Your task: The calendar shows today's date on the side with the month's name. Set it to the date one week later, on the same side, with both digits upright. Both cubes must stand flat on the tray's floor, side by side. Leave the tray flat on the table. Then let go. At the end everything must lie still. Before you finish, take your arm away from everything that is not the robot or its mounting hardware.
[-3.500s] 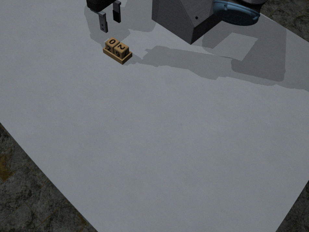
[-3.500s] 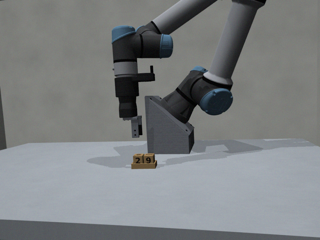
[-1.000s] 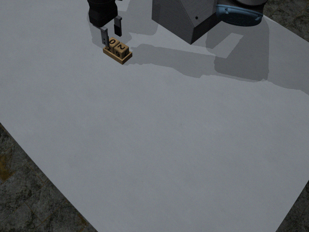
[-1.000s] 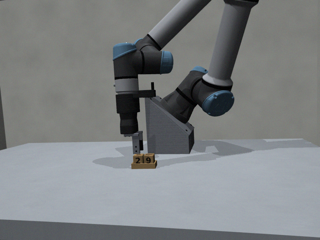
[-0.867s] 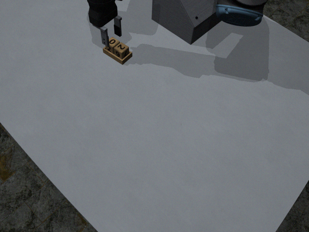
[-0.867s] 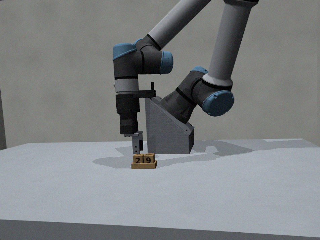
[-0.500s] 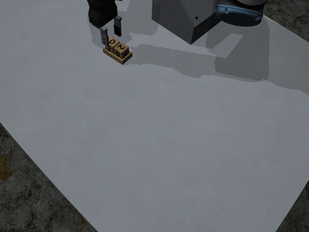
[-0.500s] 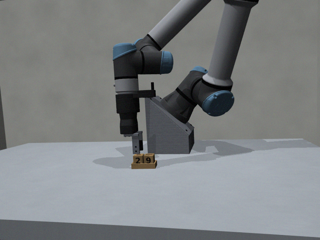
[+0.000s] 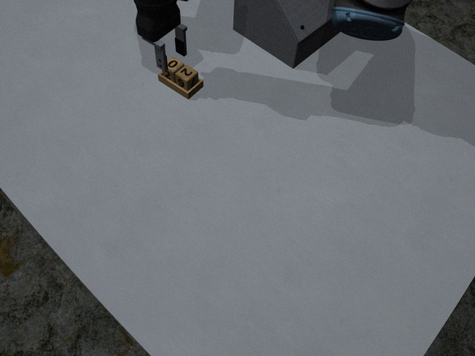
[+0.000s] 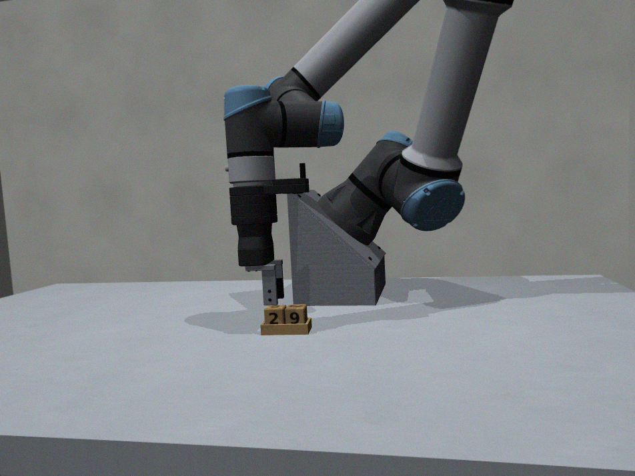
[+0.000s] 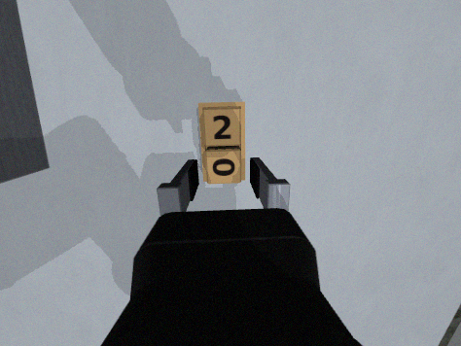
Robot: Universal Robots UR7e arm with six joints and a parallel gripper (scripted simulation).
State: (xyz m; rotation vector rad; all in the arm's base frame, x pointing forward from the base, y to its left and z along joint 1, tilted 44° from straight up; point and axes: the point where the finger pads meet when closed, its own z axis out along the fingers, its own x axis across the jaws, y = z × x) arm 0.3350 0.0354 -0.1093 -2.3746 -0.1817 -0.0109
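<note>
Now: the wooden tray 20 mm to the left of my hand and 60 mm below it.
</note>
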